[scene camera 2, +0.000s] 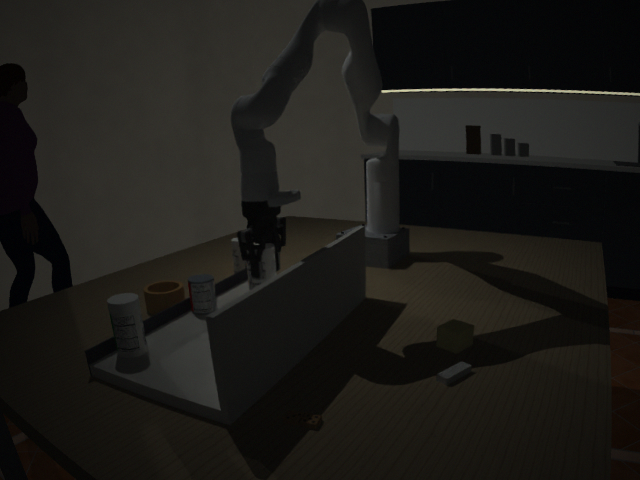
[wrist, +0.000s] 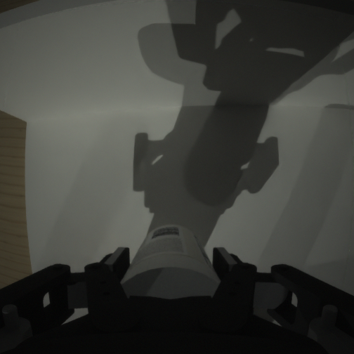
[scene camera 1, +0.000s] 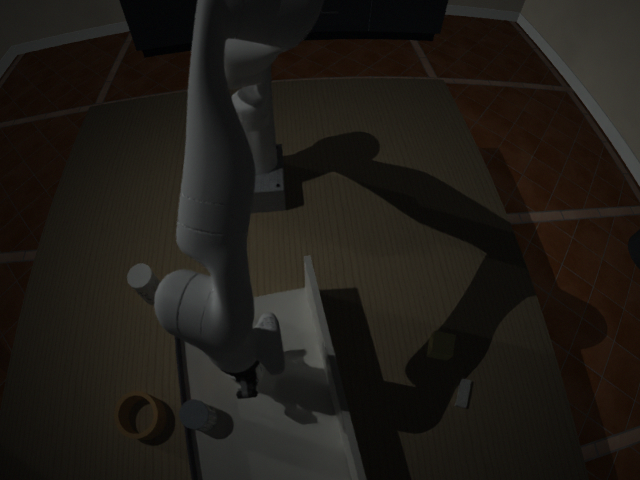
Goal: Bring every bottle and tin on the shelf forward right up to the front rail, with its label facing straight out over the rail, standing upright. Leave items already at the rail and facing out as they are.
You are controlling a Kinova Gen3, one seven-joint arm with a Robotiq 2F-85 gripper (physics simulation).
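Frame: origin at the arm's base, x right, y ahead, z up, level; metres.
Seen in the pictures: gripper, fingertip midpoint: (scene camera 2: 266,274); arm's base, link origin: (scene camera 2: 383,230) (scene camera 1: 259,161).
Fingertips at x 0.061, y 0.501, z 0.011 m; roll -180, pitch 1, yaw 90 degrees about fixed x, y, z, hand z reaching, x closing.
Pixels of each thing's middle, then the offset from my fingertips to it.
- grey-lidded tin, body centre: (scene camera 1: 198,416) (scene camera 2: 202,294) dx +0.114, dy +0.076, dz -0.034 m
- dark front rail, body centre: (scene camera 1: 190,436) (scene camera 2: 183,314) dx +0.144, dy +0.111, dz -0.072 m
- orange ring-like container, body centre: (scene camera 1: 140,415) (scene camera 2: 164,297) dx +0.247, dy +0.064, dz -0.066 m
- olive cube, body centre: (scene camera 2: 455,335) (scene camera 1: 441,345) dx -0.387, dy +0.007, dz -0.072 m
- white block, body centre: (scene camera 2: 454,373) (scene camera 1: 463,393) dx -0.412, dy +0.117, dz -0.085 m
My gripper (scene camera 1: 247,393) (scene camera 2: 264,261) (wrist: 170,261) is shut on a white bottle (scene camera 2: 267,258) (wrist: 167,246), upright over the white shelf (scene camera 1: 279,449) (scene camera 2: 175,356). Its small-print panel faces the back board in the wrist view; the base is partly hidden, so contact with the shelf is unclear. A grey-lidded tin (scene camera 1: 195,414) (scene camera 2: 202,297) stands upright at the dark front rail (scene camera 1: 192,454) (scene camera 2: 165,316), print panel toward the back, red edge toward the rail. A white bottle (scene camera 2: 126,325) stands upright near the rail at the shelf's near end, print panel toward scene camera 2.
The tall back board (scene camera 1: 316,304) (scene camera 2: 289,315) (wrist: 100,65) borders the shelf. Outside the rail are an orange ring-like container (scene camera 1: 161,413) (scene camera 2: 163,299) and another white bottle (scene camera 1: 140,276) (scene camera 2: 237,255). Behind the board lie an olive cube (scene camera 1: 442,345) (scene camera 2: 454,335) and a white block (scene camera 1: 463,393) (scene camera 2: 454,373).
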